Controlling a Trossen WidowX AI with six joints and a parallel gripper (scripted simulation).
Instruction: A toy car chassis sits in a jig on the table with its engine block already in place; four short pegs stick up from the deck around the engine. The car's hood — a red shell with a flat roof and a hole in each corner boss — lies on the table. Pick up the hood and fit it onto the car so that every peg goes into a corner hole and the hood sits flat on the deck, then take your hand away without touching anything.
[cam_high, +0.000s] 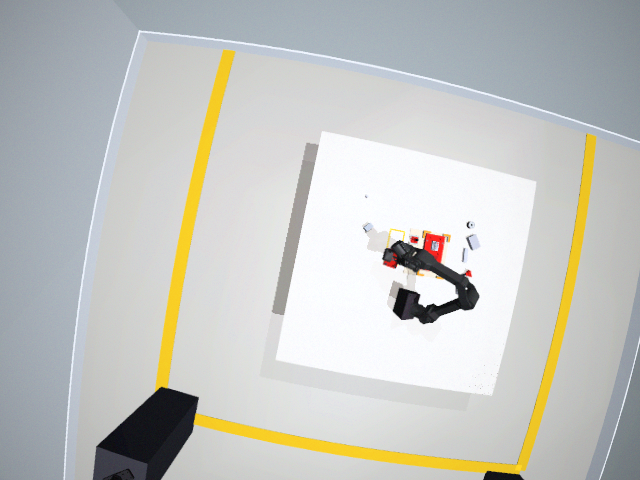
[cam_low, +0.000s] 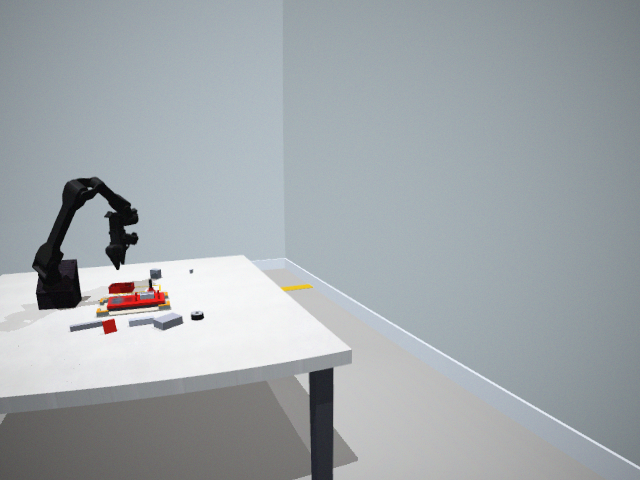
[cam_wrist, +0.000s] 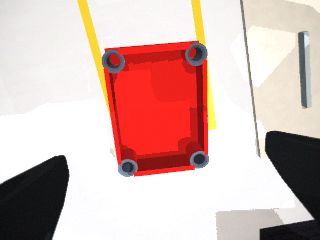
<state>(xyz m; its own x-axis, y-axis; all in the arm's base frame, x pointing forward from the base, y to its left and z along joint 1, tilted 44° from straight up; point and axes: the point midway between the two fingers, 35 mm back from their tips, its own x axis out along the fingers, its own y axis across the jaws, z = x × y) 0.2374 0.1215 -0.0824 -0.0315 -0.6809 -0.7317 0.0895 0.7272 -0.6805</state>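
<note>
Right now my gripper tip is 90 mm above the red hood and 10 mm past it. From my gripper tip the other things lie so: grey bar: 400 mm to the right, 90 mm below, 70 mm behind; grey cube: 170 mm to the left, 130 mm ahead, 80 mm below.
</note>
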